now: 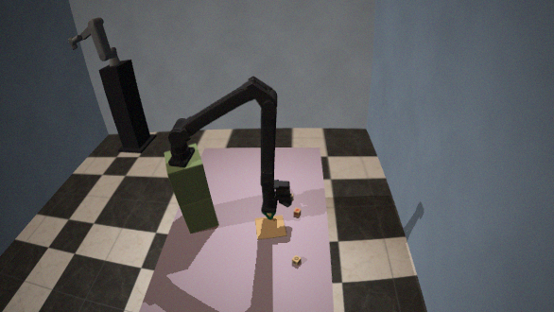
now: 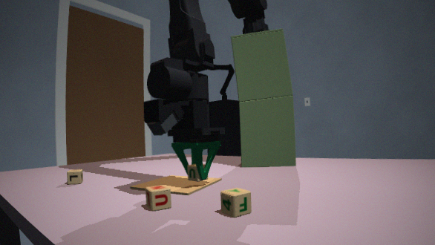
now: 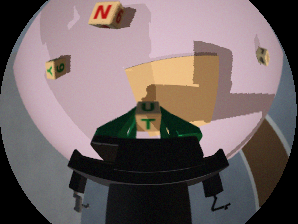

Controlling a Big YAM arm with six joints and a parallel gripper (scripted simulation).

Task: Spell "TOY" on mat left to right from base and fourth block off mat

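Right now the tan mat is 5 cm to the right of my hand, 2 cm below it and 1 cm ahead of it. Round my hand: letter block (16 cm to the left, 8 cm ahead, 1 cm below); black-lettered block (25 cm to the right, 16 cm ahead, 1 cm below).
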